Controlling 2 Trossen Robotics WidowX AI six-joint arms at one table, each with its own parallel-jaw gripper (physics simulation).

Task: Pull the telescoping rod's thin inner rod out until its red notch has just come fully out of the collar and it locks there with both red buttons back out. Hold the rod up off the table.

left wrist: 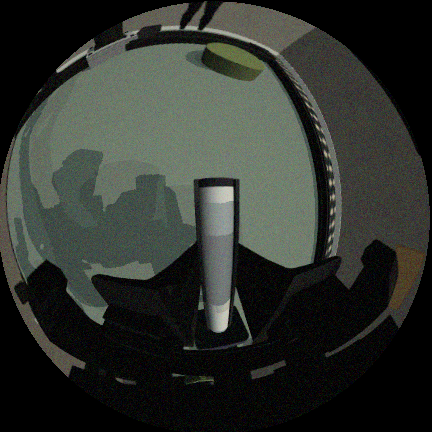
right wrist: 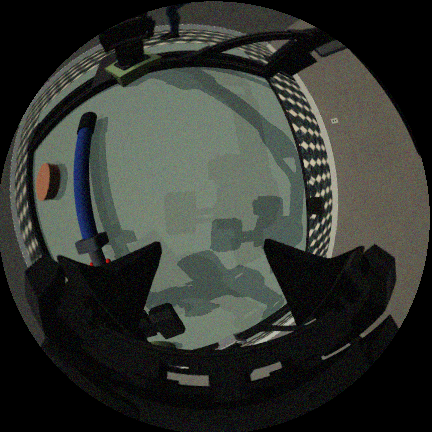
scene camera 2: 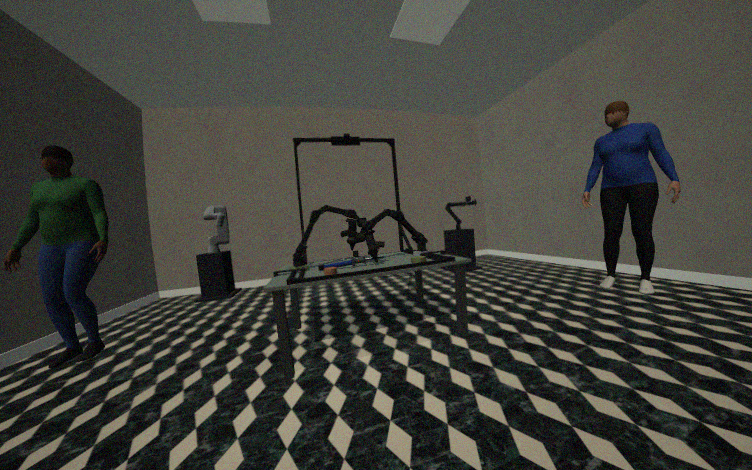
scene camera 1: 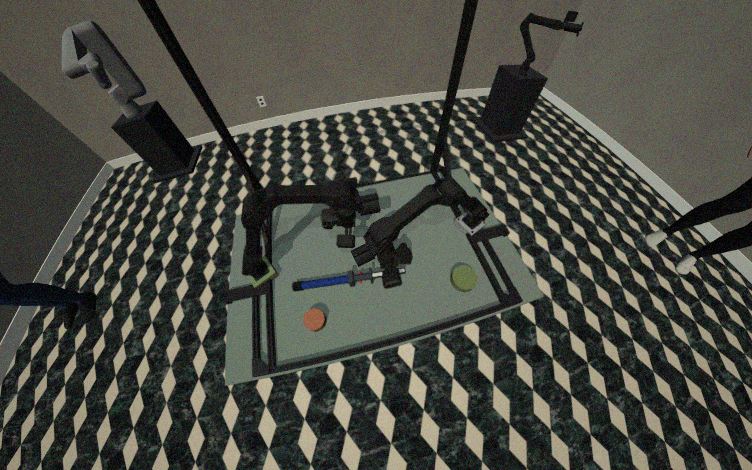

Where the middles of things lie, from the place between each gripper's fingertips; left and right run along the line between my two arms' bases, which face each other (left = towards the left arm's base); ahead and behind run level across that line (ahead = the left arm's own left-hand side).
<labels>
Right now the thin inner rod (left wrist: 216, 199) is 16 cm to the right of my left hand, 3 cm behind it and 2 cm above it. Also, from my left hand: telescoping rod (scene camera 1: 350, 278) (17 cm to the right, 3 cm behind, 1 cm above).
Now: right hand 160 mm short of the telescoping rod, 80 mm above it and 40 mm to the left of it. From my right hand the other things lie so: thin inner rod: 170 mm ahead, 80 mm below, 30 mm to the right.
</labels>
